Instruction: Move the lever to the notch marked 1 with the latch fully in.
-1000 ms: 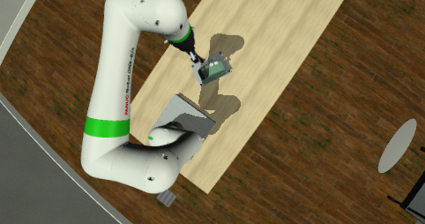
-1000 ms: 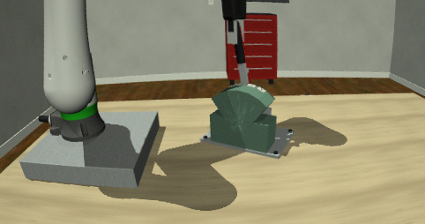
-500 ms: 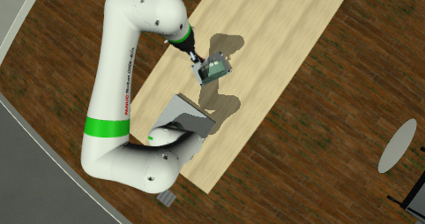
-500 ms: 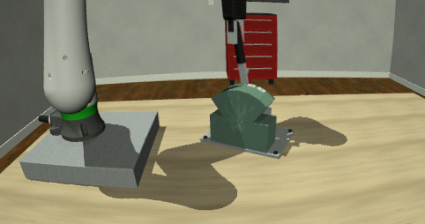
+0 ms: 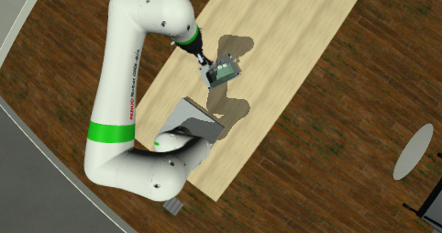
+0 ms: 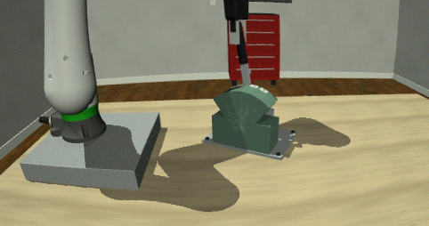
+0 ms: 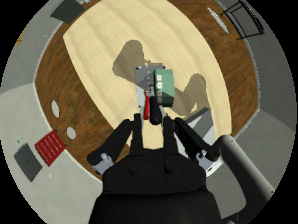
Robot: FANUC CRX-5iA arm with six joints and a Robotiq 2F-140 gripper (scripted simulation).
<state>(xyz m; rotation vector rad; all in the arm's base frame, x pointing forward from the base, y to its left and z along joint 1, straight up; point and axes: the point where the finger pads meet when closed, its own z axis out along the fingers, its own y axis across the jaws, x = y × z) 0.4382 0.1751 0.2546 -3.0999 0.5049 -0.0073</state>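
Now: the red bar 30 mm ahead of my hand, 10 mm to the left of it and 110 mm below it.
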